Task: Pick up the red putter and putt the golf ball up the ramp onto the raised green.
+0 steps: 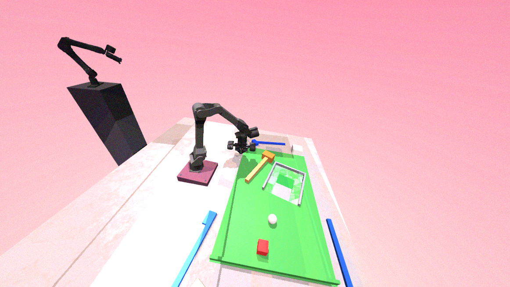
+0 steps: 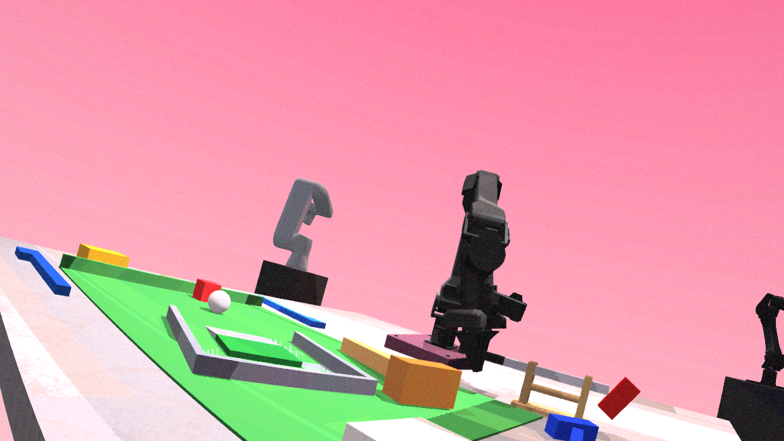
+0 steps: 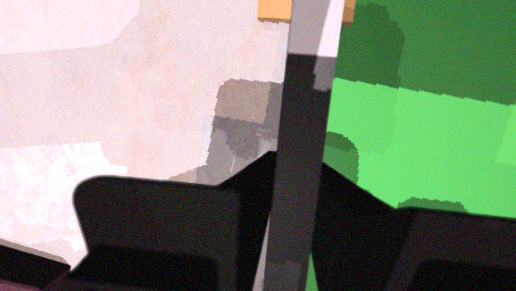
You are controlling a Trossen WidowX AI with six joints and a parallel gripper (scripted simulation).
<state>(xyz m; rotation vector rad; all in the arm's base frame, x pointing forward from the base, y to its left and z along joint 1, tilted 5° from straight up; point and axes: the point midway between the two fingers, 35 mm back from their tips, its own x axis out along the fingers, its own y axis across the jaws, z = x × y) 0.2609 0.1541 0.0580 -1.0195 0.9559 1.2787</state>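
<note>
The red putter lies 110 mm to the left of my gripper tip and 30 mm above it. From my gripper tip the other things lie so: blue piece: 230 mm ahead, 180 mm to the left, 20 mm below; wooden ladder: 130 mm to the left; white golf ball: 450 mm to the right, 160 mm ahead, 10 mm below.
</note>
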